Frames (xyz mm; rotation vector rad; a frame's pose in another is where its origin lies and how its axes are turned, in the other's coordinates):
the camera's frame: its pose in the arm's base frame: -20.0 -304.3 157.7 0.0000 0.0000 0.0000
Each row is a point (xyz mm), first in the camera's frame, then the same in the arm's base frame.
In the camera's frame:
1: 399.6 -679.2 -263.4
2: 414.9 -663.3 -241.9
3: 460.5 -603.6 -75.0
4: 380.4 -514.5 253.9
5: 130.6 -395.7 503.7
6: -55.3 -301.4 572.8
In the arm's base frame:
1: 379.6 -983.5 -105.7
2: 394.9 -967.6 -84.2
3: 440.5 -907.9 82.7
4: 360.4 -818.8 411.6
5: 110.6 -700.0 661.4
6: -75.3 -605.7 730.5

